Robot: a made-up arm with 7 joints.
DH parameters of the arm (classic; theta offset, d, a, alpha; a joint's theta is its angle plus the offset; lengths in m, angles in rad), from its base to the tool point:
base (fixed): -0.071 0 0 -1.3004
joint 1: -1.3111 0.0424 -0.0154 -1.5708
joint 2: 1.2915 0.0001 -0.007 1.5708
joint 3: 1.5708 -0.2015 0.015 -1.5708
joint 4: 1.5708 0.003 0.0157 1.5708
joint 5: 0 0.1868 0.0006 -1.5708
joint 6: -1.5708 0 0.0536 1.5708
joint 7: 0 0.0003 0 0
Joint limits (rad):
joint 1: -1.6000..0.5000
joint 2: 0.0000..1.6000
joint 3: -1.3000..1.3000
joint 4: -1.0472..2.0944
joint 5: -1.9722..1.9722
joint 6: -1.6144..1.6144
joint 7: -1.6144..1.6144
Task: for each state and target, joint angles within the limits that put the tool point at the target. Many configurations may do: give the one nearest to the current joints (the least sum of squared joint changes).
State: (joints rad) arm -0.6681 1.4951 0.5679 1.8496 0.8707 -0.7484 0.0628
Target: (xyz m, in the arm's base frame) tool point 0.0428 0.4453 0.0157
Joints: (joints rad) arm -0.1187 1.6000 0.8235 1.7013 0.3397 -1.3591 0.0628
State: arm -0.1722 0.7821 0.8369 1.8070 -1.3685 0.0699 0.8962
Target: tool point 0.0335 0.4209 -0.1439
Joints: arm -0.4648 1.5079 0.9225 2.0944 -1.2766 0.7338 0.8962
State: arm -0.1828 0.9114 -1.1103 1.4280 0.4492 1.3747 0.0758
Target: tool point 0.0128 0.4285 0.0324
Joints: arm -0.1930 1.4085 -1.1514 1.7940 0.4532 1.5259 0.0758
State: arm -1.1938 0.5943 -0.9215 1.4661 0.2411 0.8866 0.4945
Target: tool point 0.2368 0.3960 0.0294
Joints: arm -1.5251 1.1676 -1.0361 1.6440 0.3220 1.0112 0.4945
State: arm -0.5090 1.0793 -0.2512 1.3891 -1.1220 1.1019 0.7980
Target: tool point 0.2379 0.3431 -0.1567
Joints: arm -0.7843 1.1176 -0.1987 1.1263 -1.2054 1.2888 0.7980
